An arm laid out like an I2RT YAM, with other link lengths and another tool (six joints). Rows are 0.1 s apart.
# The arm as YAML. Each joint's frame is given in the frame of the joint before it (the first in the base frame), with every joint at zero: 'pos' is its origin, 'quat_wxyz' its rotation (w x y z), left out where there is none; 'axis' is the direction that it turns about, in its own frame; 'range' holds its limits. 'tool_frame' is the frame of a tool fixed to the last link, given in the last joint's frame.
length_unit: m
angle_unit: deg
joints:
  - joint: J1
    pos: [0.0, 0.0, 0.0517]
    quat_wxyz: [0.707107, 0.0, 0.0, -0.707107]
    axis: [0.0, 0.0, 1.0]
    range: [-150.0, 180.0]
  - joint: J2
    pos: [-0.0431, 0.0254, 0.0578]
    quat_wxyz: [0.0, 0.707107, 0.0, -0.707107]
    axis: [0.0, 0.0, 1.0]
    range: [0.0, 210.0]
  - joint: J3
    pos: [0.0, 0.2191, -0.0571]
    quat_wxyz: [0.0, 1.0, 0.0, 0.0]
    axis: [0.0, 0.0, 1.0]
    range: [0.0, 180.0]
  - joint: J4
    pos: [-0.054, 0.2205, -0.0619]
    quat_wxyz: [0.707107, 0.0, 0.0, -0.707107]
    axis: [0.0, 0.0, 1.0]
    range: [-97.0, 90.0]
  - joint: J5
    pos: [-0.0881, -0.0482, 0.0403]
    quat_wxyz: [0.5, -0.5, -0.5, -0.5]
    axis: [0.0, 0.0, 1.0]
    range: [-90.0, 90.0]
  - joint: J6
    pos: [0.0, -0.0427, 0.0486]
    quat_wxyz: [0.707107, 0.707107, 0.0, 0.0]
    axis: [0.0, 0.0, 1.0]
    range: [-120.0, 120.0]
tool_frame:
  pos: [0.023, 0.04, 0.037]
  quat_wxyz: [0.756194, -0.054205, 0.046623, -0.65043]
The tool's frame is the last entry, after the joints.
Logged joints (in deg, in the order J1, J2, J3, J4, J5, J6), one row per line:
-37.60, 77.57, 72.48, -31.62, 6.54, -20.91
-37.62, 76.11, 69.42, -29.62, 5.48, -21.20
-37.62, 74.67, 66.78, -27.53, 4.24, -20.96
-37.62, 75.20, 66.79, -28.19, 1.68, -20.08
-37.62, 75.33, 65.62, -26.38, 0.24, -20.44
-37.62, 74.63, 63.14, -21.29, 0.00, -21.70
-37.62, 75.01, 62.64, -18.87, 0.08, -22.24
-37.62, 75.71, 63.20, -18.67, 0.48, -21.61
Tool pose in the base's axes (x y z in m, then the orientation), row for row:
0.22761, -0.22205, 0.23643, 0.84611, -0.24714, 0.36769, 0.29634
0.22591, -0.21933, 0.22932, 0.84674, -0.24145, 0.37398, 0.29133
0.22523, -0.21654, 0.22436, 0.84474, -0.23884, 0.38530, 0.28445
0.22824, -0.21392, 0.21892, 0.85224, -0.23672, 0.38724, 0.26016
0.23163, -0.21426, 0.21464, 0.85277, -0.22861, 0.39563, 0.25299
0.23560, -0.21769, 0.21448, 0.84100, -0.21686, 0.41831, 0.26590
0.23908, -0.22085, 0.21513, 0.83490, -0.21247, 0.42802, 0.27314
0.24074, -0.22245, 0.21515, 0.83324, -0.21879, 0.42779, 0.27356
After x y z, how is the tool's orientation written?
As a quaternion, x y z w.
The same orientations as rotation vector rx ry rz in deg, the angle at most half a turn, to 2 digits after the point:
128.92, -37.66, 56.02
129.34, -36.88, 57.13
129.48, -36.61, 59.06
132.26, -36.74, 60.09
132.83, -35.61, 61.62
130.13, -33.55, 64.72
128.71, -32.75, 65.98
128.42, -33.72, 65.93

